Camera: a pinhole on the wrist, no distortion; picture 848 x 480 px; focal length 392.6 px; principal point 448.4 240.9 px. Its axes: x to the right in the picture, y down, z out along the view. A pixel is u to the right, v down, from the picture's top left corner.
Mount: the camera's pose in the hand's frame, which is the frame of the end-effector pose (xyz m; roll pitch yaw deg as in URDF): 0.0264 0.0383 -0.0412 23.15 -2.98 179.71
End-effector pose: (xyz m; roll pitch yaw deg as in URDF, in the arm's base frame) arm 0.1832 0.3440 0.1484 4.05 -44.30 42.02
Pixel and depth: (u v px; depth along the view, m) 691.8 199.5 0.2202
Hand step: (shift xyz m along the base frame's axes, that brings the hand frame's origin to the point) -0.2310 -0.0261 0.0515
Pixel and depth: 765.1 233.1 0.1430
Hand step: -0.1569 -0.0193 0.0157
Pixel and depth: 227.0 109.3 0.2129
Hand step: -0.1053 0.1447 0.2039
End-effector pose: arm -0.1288 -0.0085 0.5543 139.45 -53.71 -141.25
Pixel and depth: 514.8 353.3 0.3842
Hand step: -0.3146 0.1322 -0.1412
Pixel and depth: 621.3 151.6 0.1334
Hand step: -0.0600 0.1281 -0.0079
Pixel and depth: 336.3 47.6 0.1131
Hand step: -0.0728 0.1045 0.0850
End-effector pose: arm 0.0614 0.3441 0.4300 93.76 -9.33 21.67
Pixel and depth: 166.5 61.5 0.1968
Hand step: 0.1730 -0.0492 0.2168
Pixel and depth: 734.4 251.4 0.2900
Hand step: -0.0839 -0.3004 0.1009
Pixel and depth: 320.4 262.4 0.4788
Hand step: 0.3156 -0.3190 0.2060
